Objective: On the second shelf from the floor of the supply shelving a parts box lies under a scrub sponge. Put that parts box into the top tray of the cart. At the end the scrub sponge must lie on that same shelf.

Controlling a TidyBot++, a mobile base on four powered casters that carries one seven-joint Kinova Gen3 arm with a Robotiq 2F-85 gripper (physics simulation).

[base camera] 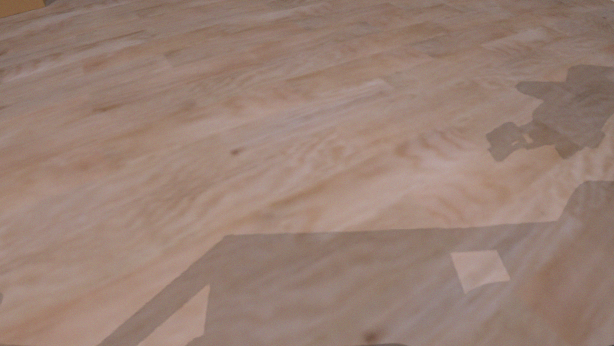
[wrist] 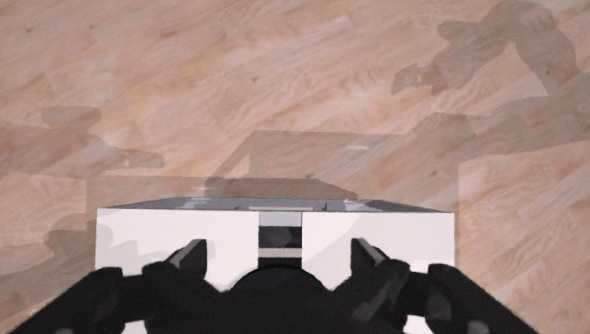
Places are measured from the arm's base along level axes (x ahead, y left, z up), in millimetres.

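Pixels of known places: gripper, fingertip midpoint: (wrist: 279, 254).
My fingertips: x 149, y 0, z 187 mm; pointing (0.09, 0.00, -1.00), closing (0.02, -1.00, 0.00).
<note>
Behind a point stands the place of what it marks.
My gripper (wrist: 279, 254) @[x 149, y 0, z 187 mm] is open and empty in the wrist view. Its two black fingers stand wide apart over the white top of my own base. The supply shelving, the parts box, the scrub sponge and the cart cannot be made out in either view.
My mobile base (wrist: 175, 230) @[x 124, y 142, z -14 mm] shows its white top and grey front edge below the gripper. Wood floor (base camera: 250, 125) @[x 555, y 67, z -397 mm] (wrist: 200, 65) @[x 526, y 244, z -397 mm] stretches ahead, with shadows of the arm and base on it. Part of a tan-yellow object (base camera: 20, 6) @[x 1208, y 880, z -377 mm] shows at the top left corner of the base view.
</note>
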